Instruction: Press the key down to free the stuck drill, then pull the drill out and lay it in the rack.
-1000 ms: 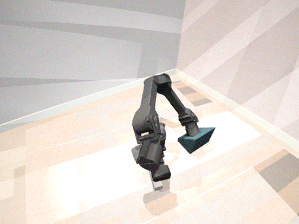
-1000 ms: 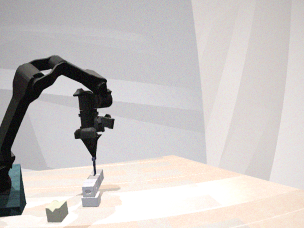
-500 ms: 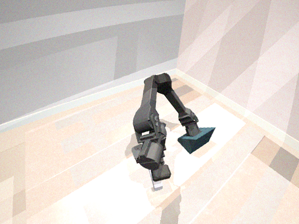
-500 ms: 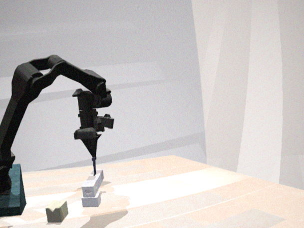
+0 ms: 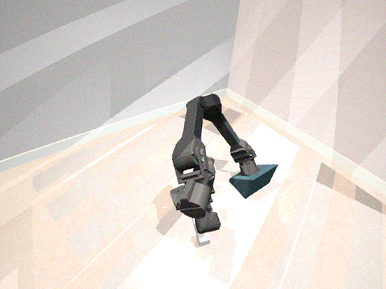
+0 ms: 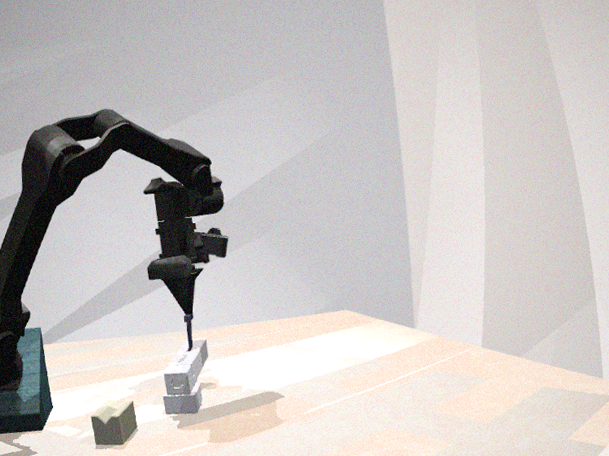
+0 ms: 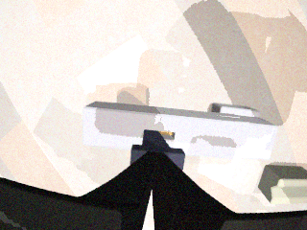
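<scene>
Right now the bluish key is 30 mm below my gripper tip. From my gripper tip the other things lie so: v-shaped rack: 130 mm behind, 170 mm to the right, 120 mm below; then drill: 20 mm behind, 50 mm to the right, 80 mm below; then housing block: 10 mm behind, 30 mm to the right, 90 mm below.
</scene>
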